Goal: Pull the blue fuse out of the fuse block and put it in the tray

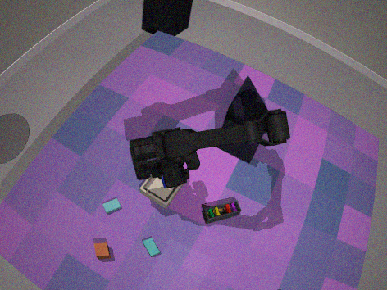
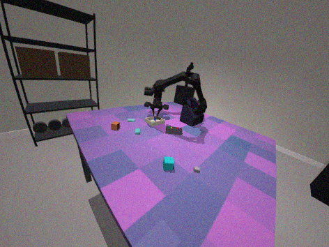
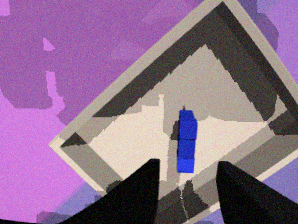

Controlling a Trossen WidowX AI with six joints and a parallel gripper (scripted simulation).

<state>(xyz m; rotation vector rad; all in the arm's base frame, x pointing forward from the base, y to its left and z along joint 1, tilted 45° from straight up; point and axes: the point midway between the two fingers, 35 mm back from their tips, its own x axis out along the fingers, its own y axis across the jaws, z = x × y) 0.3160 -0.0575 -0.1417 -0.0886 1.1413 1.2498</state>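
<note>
Now: the blue fuse 3 cm below my gripper tip. The rest, counted from my gripper tip: beige tray 5 cm below; yellow fuse 1 cm behind, 19 cm to the left, 3 cm below; green fuse 18 cm to the left, 3 cm below.
</note>
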